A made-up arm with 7 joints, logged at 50 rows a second.
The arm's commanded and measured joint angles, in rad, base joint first. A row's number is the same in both.
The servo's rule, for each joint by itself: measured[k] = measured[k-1] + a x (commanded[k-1-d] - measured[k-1]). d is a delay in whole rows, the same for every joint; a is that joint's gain. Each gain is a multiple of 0.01, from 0.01 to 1. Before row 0 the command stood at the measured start. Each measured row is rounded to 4 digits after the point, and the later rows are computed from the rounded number. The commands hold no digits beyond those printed.
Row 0, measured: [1.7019, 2.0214, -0.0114, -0.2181, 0.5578, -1.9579, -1.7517]
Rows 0 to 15, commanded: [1.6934, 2.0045, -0.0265, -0.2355, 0.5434, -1.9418, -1.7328]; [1.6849, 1.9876, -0.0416, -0.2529, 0.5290, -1.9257, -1.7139]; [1.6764, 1.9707, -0.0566, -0.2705, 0.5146, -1.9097, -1.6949]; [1.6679, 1.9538, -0.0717, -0.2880, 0.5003, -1.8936, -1.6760]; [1.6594, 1.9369, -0.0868, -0.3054, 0.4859, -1.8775, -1.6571]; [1.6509, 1.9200, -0.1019, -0.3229, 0.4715, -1.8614, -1.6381]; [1.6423, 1.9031, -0.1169, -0.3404, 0.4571, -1.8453, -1.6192]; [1.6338, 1.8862, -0.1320, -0.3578, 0.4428, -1.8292, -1.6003]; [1.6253, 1.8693, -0.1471, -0.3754, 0.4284, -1.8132, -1.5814]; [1.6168, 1.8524, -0.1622, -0.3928, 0.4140, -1.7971, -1.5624]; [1.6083, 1.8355, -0.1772, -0.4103, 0.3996, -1.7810, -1.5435]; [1.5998, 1.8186, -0.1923, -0.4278, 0.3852, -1.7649, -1.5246]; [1.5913, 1.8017, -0.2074, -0.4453, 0.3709, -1.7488, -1.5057]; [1.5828, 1.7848, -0.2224, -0.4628, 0.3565, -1.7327, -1.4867]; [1.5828, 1.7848, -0.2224, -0.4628, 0.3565, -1.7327, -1.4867]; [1.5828, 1.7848, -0.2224, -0.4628, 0.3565, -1.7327, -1.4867]
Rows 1 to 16, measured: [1.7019, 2.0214, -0.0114, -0.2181, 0.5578, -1.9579, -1.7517]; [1.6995, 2.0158, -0.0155, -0.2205, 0.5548, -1.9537, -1.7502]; [1.6954, 2.0065, -0.0225, -0.2250, 0.5494, -1.9464, -1.7473]; [1.6901, 1.9947, -0.0317, -0.2314, 0.5421, -1.9369, -1.7431]; [1.6839, 1.9812, -0.0425, -0.2393, 0.5333, -1.9256, -1.7377]; [1.6770, 1.9666, -0.0545, -0.2486, 0.5233, -1.9131, -1.7313]; [1.6697, 1.9512, -0.0673, -0.2590, 0.5124, -1.8997, -1.7238]; [1.6620, 1.9353, -0.0807, -0.2704, 0.5008, -1.8856, -1.7154]; [1.6541, 1.9191, -0.0946, -0.2826, 0.4886, -1.8709, -1.7062]; [1.6460, 1.9027, -0.1088, -0.2956, 0.4760, -1.8559, -1.6962]; [1.6378, 1.8861, -0.1232, -0.3092, 0.4630, -1.8406, -1.6855]; [1.6295, 1.8694, -0.1378, -0.3234, 0.4497, -1.8251, -1.6741]; [1.6212, 1.8526, -0.1525, -0.3380, 0.4362, -1.8094, -1.6621]; [1.6128, 1.8358, -0.1673, -0.3530, 0.4225, -1.7936, -1.6496]; [1.6044, 1.8190, -0.1822, -0.3684, 0.4086, -1.7778, -1.6366]; [1.5984, 1.8077, -0.1931, -0.3816, 0.3977, -1.7661, -1.6246]
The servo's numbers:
d 1
a 0.28 0.33 0.27 0.14 0.21 0.26 0.08

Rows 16 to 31, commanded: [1.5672, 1.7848, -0.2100, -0.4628, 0.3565, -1.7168, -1.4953]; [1.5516, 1.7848, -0.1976, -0.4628, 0.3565, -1.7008, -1.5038]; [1.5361, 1.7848, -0.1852, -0.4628, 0.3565, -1.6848, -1.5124]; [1.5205, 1.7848, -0.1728, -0.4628, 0.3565, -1.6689, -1.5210]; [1.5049, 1.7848, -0.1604, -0.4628, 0.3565, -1.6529, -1.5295]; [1.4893, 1.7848, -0.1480, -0.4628, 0.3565, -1.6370, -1.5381]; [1.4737, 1.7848, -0.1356, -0.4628, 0.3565, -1.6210, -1.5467]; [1.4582, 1.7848, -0.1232, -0.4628, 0.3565, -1.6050, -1.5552]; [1.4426, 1.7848, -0.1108, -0.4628, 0.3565, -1.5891, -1.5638]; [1.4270, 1.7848, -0.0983, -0.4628, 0.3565, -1.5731, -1.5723]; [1.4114, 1.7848, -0.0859, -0.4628, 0.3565, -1.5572, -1.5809]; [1.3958, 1.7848, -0.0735, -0.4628, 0.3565, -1.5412, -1.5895]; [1.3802, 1.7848, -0.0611, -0.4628, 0.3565, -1.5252, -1.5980]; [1.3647, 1.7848, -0.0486, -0.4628, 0.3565, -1.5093, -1.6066]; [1.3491, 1.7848, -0.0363, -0.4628, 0.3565, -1.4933, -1.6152]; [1.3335, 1.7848, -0.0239, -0.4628, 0.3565, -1.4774, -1.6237]
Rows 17 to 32, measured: [1.5940, 1.8001, -0.2010, -0.3930, 0.3890, -1.7574, -1.6136]; [1.5865, 1.7951, -0.2034, -0.4028, 0.3822, -1.7468, -1.6041]; [1.5767, 1.7917, -0.2018, -0.4112, 0.3768, -1.7348, -1.5961]; [1.5653, 1.7894, -0.1973, -0.4184, 0.3725, -1.7218, -1.5894]; [1.5528, 1.7879, -0.1907, -0.4246, 0.3691, -1.7080, -1.5839]; [1.5394, 1.7869, -0.1825, -0.4299, 0.3665, -1.6937, -1.5795]; [1.5254, 1.7862, -0.1732, -0.4345, 0.3644, -1.6790, -1.5762]; [1.5109, 1.7857, -0.1630, -0.4385, 0.3627, -1.6639, -1.5738]; [1.4961, 1.7854, -0.1523, -0.4419, 0.3614, -1.6486, -1.5723]; [1.4811, 1.7852, -0.1411, -0.4448, 0.3604, -1.6331, -1.5716]; [1.4660, 1.7851, -0.1295, -0.4473, 0.3596, -1.6175, -1.5717]; [1.4507, 1.7850, -0.1177, -0.4495, 0.3589, -1.6018, -1.5724]; [1.4353, 1.7849, -0.1058, -0.4514, 0.3584, -1.5860, -1.5738]; [1.4199, 1.7849, -0.0937, -0.4530, 0.3580, -1.5702, -1.5757]; [1.4044, 1.7849, -0.0815, -0.4544, 0.3577, -1.5544, -1.5782]; [1.3889, 1.7849, -0.0693, -0.4556, 0.3574, -1.5385, -1.5812]
